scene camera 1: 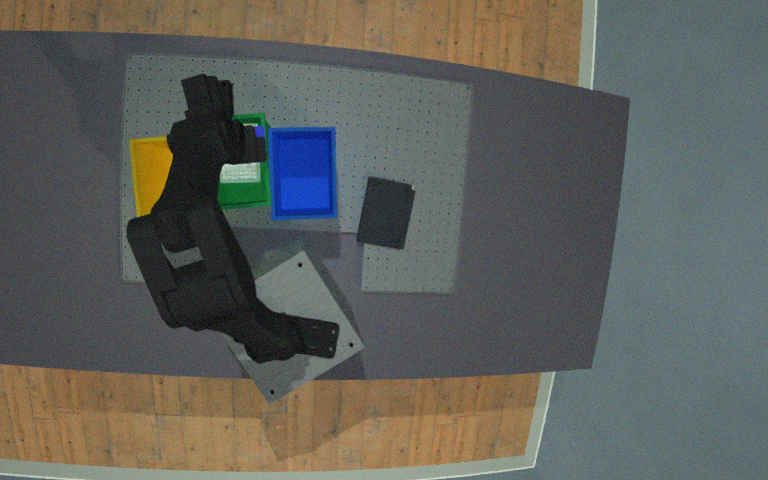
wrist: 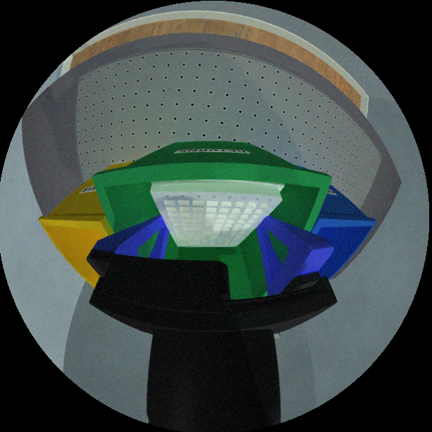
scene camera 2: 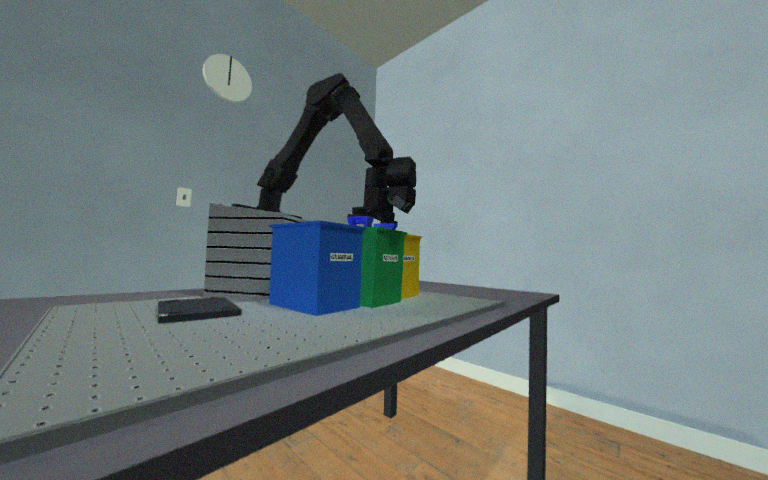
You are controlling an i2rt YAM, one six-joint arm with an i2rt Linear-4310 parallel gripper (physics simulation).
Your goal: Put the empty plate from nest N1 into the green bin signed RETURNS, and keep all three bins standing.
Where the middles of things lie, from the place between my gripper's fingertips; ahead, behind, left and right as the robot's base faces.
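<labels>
Blue bin (scene camera 2: 315, 266): 14 cm to the right of my hand, 2 cm behind, 4 cm below. Green bin (scene camera 2: 382, 249): 1 cm to the right of my hand, 3 cm behind, 4 cm below. Yellow bin (scene camera 1: 151, 158): 12 cm to the left of my hand, 4 cm below, 9 cm behind. White well plate (scene camera 1: 250, 172): my hand 1 cm past it.
</labels>
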